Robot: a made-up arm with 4 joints. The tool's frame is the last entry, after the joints. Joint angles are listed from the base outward. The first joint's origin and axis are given. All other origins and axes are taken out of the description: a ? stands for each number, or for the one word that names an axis. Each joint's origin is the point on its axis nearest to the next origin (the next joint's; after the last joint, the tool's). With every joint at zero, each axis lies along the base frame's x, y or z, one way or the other. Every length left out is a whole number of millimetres.
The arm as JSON. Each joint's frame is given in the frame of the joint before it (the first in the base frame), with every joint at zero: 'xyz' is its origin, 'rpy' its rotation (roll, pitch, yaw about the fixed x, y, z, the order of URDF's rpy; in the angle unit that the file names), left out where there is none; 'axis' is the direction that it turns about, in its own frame. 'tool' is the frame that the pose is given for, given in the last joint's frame.
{
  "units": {
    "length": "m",
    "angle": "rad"
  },
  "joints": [
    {
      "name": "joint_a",
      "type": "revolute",
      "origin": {
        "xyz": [
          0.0,
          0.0,
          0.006
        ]
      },
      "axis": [
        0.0,
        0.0,
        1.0
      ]
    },
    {
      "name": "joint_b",
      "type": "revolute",
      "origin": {
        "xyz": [
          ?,
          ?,
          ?
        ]
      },
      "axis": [
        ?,
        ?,
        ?
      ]
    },
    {
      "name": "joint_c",
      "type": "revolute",
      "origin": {
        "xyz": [
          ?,
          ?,
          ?
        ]
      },
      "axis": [
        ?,
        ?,
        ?
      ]
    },
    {
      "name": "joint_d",
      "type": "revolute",
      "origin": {
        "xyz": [
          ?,
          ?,
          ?
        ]
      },
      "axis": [
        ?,
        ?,
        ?
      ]
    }
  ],
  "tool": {
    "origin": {
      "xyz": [
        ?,
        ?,
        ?
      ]
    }
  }
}
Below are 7 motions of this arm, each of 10 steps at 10 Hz.
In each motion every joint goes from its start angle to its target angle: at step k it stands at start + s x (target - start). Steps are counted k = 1, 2, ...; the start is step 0. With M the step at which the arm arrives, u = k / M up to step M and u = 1 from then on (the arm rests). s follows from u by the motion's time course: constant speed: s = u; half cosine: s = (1 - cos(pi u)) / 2; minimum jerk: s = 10 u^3 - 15 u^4 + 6 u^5.
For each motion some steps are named. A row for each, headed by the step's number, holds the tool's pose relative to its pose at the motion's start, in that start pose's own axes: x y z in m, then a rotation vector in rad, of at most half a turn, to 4 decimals.
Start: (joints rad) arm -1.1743 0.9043 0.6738 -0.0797
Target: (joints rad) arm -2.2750 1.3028 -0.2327 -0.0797
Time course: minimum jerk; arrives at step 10
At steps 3, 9, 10:
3: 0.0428 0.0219 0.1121 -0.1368 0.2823 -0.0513
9: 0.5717 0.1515 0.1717 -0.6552 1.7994 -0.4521
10: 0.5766 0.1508 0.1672 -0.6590 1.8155 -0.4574

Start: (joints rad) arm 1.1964 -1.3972 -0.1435 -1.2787
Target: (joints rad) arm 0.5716 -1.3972 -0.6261 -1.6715
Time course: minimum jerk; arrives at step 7
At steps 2, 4, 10:
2: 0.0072 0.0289 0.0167 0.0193 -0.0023 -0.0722
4: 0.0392 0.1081 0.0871 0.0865 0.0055 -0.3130
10: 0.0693 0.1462 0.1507 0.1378 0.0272 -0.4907

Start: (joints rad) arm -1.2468 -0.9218 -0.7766 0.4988
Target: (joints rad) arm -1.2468 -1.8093 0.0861 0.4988
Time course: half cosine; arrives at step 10
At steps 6, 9, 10:
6: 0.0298 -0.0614 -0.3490 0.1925 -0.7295 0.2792
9: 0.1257 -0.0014 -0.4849 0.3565 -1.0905 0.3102
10: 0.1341 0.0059 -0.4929 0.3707 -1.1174 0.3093

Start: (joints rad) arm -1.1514 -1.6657 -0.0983 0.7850
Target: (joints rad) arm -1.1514 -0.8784 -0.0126 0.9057
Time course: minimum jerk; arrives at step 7
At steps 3, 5, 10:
3: 0.0078 0.0146 0.0486 -0.2222 0.1869 0.0202
5: 0.0315 0.0449 0.1088 -0.5028 0.4519 0.0578
10: 0.0416 0.0562 0.1248 -0.5826 0.5345 0.0707

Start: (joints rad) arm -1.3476 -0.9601 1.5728 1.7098
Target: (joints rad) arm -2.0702 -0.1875 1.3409 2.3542
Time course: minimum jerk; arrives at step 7
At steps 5, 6, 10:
5: -0.0828 -0.3659 0.0955 0.0625 0.6154 1.1183
6: -0.0580 -0.4037 0.1175 0.1340 0.7258 1.2491
10: -0.0525 -0.4103 0.1213 0.1497 0.7471 1.2729

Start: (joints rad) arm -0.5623 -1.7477 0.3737 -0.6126
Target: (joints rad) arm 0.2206 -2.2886 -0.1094 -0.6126
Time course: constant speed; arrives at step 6
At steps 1, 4, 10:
1: 0.0026 0.0193 0.0767 -0.0575 0.2135 -0.0567
4: 0.1072 0.0901 0.2481 -0.2108 0.8410 -0.2582
10: 0.2243 0.1244 0.2900 -0.2851 1.2432 -0.4234

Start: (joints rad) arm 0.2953 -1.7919 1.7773 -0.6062
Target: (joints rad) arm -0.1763 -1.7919 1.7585 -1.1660
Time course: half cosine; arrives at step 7
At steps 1, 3, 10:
1: 0.0008 0.0071 -0.0143 0.0168 -0.0149 -0.0288
3: 0.0173 0.0605 -0.1039 0.1425 -0.1039 -0.2252
10: 0.0868 0.1655 -0.2233 0.4116 -0.2034 -0.5703

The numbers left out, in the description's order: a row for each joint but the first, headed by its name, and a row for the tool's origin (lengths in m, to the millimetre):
joint_b: xyz 0.197 0.082 0.0, axis -1.0 0.0 0.0
joint_c: xyz 0.0 -0.077 -0.143, axis 0.0 -1.0 0.0
joint_d: xyz -0.232 0.0 0.168, axis 0.0 0.0 1.0
tool: xyz -0.241 0.042 0.0

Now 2 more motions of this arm.
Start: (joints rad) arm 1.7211 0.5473 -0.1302 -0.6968
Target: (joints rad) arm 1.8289 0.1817 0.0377 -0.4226
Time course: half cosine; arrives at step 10
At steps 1, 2, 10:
1: -0.0006 -0.0033 -0.0010 0.0101 0.0013 0.0101
2: -0.0023 -0.0127 -0.0040 0.0394 0.0047 0.0393
10: -0.0112 -0.1134 -0.0700 0.4167 0.0183 0.3885

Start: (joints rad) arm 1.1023 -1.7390 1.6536 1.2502
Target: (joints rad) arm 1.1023 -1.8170 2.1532 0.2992
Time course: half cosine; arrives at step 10
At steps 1, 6, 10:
1: 0.0012 0.0084 -0.0043 -0.0116 -0.0038 -0.0252
6: 0.0880 0.1794 -0.1533 -0.2763 -0.1864 -0.6665
10: 0.1731 0.2216 -0.2474 -0.3840 -0.3539 -1.0048

